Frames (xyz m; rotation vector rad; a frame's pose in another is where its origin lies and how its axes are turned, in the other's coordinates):
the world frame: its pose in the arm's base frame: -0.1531 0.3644 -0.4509 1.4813 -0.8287 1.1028
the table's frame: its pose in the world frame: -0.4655 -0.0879 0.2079 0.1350 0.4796 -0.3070
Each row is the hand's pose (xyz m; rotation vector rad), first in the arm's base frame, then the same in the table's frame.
Working: the arm's base frame: its pose in the table's frame: 0.6476 0.4665 0.5177 -1.3179 0.1897 -1.2239

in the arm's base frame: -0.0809 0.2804 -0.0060 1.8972 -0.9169 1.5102
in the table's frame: 0.7672 0.4614 0.2515 0.3011 -0.5005 0.7029
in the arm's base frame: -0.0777 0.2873 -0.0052 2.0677 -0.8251 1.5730
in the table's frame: 0.7730 0.4580 0.2479 0.4791 -0.4954 0.7254
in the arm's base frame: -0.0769 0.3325 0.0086 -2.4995 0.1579 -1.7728
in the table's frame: 0.8086 0.4559 0.2169 1.1876 -0.2991 0.7389
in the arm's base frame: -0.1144 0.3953 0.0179 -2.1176 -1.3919 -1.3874
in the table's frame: 0.8349 0.4759 0.1509 1.9275 0.4048 0.0658
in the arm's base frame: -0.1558 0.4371 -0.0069 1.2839 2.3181 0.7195
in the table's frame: 0.8234 0.4824 0.0885 1.5616 1.0651 -1.1302
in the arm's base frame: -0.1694 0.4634 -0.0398 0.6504 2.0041 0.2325
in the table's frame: 0.8091 0.4664 0.0498 0.8251 1.1498 -1.7282
